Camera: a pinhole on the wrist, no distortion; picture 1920 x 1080 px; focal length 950.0 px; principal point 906.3 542.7 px. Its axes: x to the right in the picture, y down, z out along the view. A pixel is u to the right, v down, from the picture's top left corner.
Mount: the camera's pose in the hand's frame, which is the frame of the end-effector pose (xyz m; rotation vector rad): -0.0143 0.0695 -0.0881 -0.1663 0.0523 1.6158
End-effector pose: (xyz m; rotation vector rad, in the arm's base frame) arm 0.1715 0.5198 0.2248 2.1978 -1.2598 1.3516
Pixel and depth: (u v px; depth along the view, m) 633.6 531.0 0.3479
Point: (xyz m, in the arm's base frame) 0.3105 0.3616 0.0523
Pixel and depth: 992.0 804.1 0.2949
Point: 0.1606 0.3877 -0.0019
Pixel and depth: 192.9 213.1 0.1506
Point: 0.2396 0.4655 0.2122
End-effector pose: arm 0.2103 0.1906 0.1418 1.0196 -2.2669 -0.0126
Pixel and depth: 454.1 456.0 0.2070
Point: 0.1393 0.1642 0.0342
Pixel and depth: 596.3 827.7 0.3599
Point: 0.1285 0.2182 -0.1576
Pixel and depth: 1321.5 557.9 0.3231
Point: -0.0522 0.3497 0.0124
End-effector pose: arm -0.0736 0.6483 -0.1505 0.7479 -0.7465 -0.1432
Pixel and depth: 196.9 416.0 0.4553
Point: -0.2998 0.2562 -0.0655
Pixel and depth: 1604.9 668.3 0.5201
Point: -0.4890 0.8710 0.2937
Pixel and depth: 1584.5 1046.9 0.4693
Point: -0.5715 0.9204 0.1261
